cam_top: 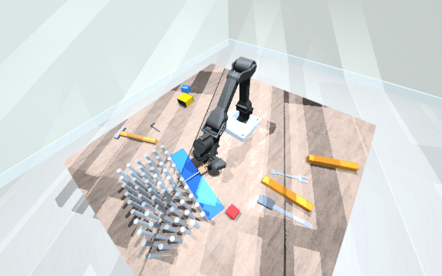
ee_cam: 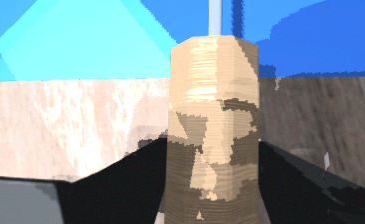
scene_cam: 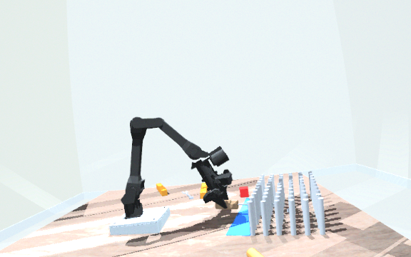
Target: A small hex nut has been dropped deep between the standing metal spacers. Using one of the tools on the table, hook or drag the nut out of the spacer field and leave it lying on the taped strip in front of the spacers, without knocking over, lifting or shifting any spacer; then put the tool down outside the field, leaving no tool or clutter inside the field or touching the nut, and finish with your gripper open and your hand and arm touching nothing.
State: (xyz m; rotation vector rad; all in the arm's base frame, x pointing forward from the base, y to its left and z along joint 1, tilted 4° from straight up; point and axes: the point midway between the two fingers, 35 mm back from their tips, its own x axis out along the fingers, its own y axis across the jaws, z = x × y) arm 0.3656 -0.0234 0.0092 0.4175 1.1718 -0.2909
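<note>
The blue taped strip lies 70 mm ahead of my gripper tip, 30 mm to the right of it and 30 mm below it. From my gripper tip the other things lie so: red cube: 200 mm to the left, 120 mm ahead, 10 mm below; then wrench: 360 mm to the left, 150 mm behind, 30 mm below; then hex nut: 210 mm ahead, 100 mm to the right, 30 mm below.
</note>
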